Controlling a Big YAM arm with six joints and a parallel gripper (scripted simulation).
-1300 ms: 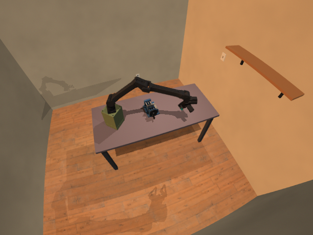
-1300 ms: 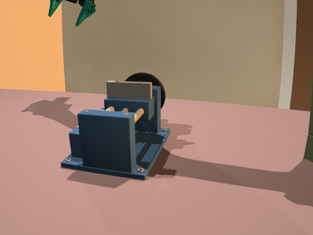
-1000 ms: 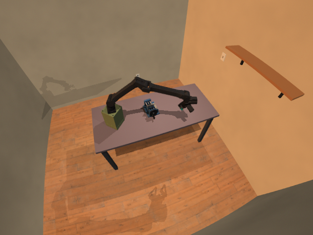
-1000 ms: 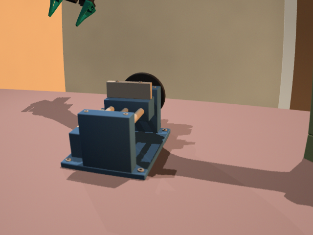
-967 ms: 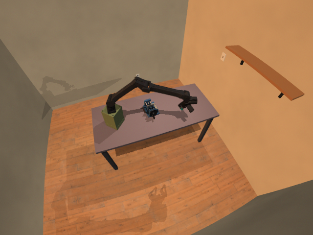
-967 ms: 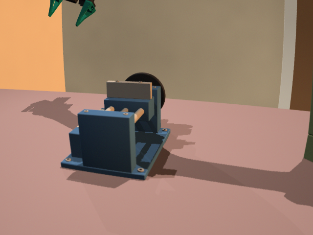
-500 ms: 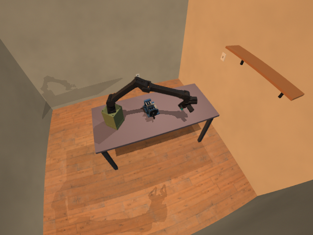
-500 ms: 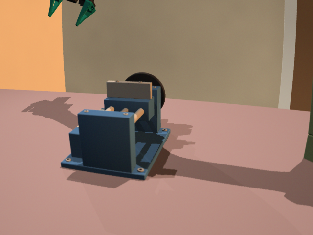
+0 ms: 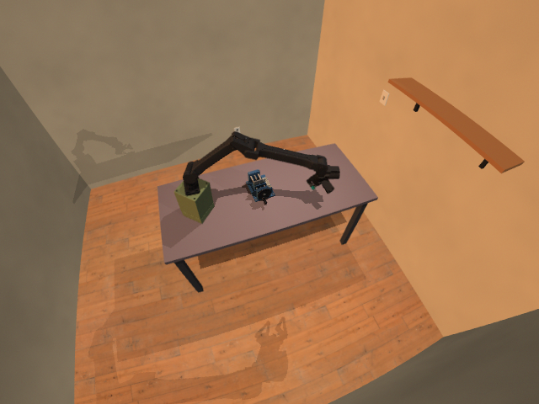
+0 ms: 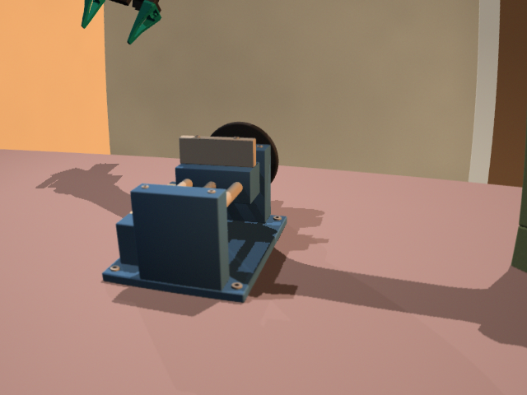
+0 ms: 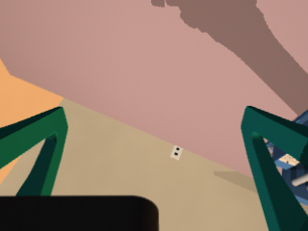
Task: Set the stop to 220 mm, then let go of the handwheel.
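The black crank handle lies 310 mm behind my hand, 110 mm to the left of it and 210 mm below it. From my hand the other things lie so: grey stop plate 300 mm behind, 230 mm to the left, 160 mm below.
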